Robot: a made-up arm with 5 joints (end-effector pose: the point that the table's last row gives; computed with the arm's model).
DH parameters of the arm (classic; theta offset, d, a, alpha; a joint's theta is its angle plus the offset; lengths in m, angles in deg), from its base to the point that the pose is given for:
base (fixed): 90 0.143 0 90
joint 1: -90 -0.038 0.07 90
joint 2: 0 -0.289 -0.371 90
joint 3: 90 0.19 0.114 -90
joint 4: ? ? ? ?
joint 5: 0 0.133 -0.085 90
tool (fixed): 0 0.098 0 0
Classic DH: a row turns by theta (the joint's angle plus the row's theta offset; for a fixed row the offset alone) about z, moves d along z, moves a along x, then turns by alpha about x.
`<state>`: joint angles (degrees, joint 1 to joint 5).
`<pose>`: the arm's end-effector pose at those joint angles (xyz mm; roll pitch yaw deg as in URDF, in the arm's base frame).
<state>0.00 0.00 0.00 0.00 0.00</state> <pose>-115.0 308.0 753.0 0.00 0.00 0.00</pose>
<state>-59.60 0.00 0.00 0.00 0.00</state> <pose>-115.0 682.0 186.0 -59.60 0.00 0.00</pose>
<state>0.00 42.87 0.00 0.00 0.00</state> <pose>-557.1 308.0 519.0 0.00 -42.87 0.00</pose>
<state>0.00 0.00 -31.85 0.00 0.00</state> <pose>-115.0 142.1 716.5 31.85 0.00 0.00</pose>
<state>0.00 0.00 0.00 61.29 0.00</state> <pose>-290.4 338.0 753.0 0.00 0.00 61.29</pose>
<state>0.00 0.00 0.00 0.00 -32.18</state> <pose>-154.1 308.0 692.7 0.00 -32.18 0.00</pose>
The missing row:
joint 4: 90 0.211 0.198 -90
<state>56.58 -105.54 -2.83 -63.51 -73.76</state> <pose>473.7 232.1 175.6 -6.85 27.01 9.57</pose>
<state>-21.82 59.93 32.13 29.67 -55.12</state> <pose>-585.4 401.4 4.4 -104.68 -23.64 104.02</pose>
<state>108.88 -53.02 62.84 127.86 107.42</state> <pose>20.9 -732.8 471.3 -82.18 54.49 96.86</pose>
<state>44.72 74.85 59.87 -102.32 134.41</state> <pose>-914.5 142.3 329.9 139.25 15.50 -7.27</pose>
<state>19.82 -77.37 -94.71 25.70 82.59</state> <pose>426.7 -35.4 157.3 144.77 -14.78 80.52</pose>
